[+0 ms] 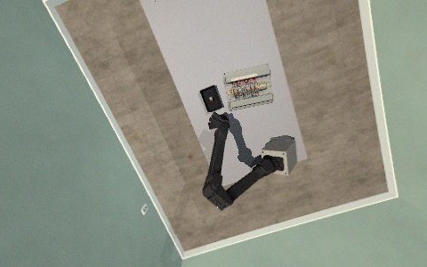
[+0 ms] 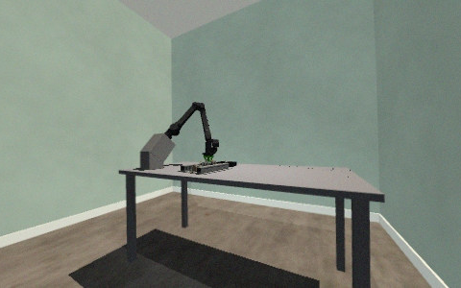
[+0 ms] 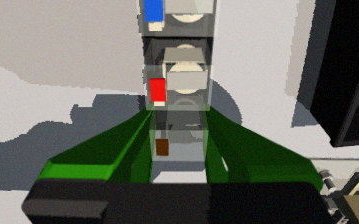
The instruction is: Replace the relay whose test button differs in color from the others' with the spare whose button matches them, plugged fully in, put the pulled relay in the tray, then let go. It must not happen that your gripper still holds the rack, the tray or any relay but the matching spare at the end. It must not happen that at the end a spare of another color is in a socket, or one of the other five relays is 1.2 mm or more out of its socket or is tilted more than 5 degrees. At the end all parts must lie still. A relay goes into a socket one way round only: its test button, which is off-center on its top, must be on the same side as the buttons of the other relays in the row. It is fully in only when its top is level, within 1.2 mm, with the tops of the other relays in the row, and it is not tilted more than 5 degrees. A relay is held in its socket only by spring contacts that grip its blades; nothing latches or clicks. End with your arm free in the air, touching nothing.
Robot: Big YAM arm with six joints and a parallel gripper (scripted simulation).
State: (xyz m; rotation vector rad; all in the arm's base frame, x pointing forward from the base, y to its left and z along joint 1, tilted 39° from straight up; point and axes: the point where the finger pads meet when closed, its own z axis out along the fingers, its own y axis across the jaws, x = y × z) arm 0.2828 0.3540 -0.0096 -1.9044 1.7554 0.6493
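My gripper is now 30 mm to the right of the dark stand and 20 mm above it. The rest, counted from my hand: black tray 160 mm ahead, 60 mm to the left, 10 mm below.
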